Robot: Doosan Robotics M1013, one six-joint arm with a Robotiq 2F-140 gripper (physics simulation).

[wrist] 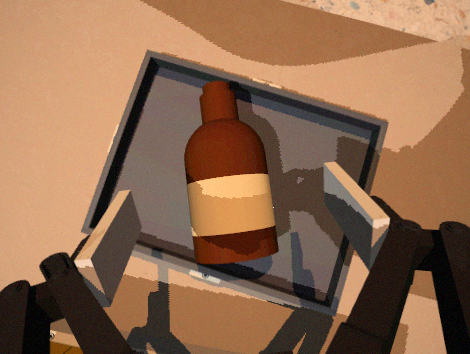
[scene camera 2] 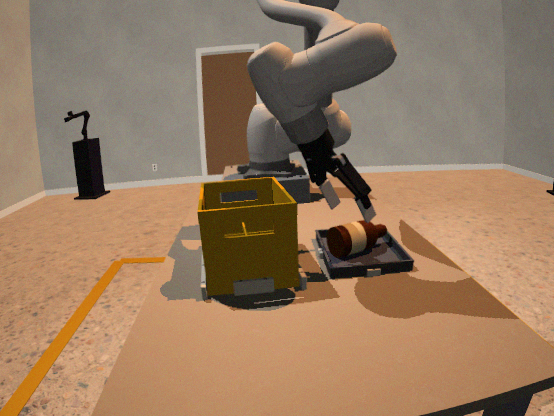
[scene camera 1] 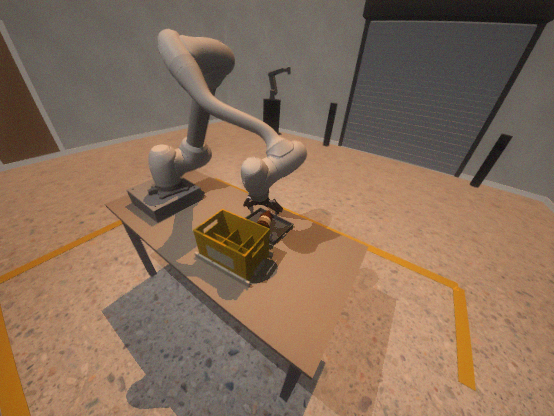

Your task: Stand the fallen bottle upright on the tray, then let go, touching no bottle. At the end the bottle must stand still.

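Seen in the pictures: gripper, fingertip midpoint: (wrist: 229,196) (scene camera 2: 352,211) (scene camera 1: 264,213); arm's base, origin of the base link: (scene camera 2: 270,172) (scene camera 1: 170,188).
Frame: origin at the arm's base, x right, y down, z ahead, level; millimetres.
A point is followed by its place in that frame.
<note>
The brown bottle (scene camera 1: 265,217) @[y 19, x -292, z 600 mm] (scene camera 2: 356,238) @[y 43, x -295, z 632 mm] (wrist: 227,155) @[y 19, x -315, z 579 mm] with a cream label lies on its side on the dark, shallow tray (scene camera 1: 282,231) @[y 93, x -346, z 688 mm] (scene camera 2: 395,257) @[y 92, x -392, z 633 mm] (wrist: 160,125) @[y 92, x -322, z 493 mm]. In scene camera 2 its base faces front left and its neck points right. In the wrist view its neck points up the picture and its base is near the lower tray wall. My gripper (scene camera 1: 263,208) @[y -11, x -287, z 597 mm] (scene camera 2: 349,205) @[y -11, x -287, z 597 mm] (wrist: 229,196) @[y -11, x -287, z 597 mm] is open and empty, tilted, above the bottle. In the wrist view its fingers appear on either side of the bottle, apart from it. Their exact height above it is hard to judge.
A yellow crate (scene camera 1: 222,248) @[y -60, x 39, z 717 mm] (scene camera 2: 250,250) @[y 8, x -84, z 792 mm] with dividers stands beside the tray on the table (scene camera 1: 310,300) @[y 97, x -142, z 1053 mm] (scene camera 2: 300,350) @[y 97, x -195, z 987 mm]. In scene camera 1, pale rails show at its foot. The arm's grey base block (scene camera 1: 167,202) @[y 11, x 68, z 136 mm] sits at the table's far end.
</note>
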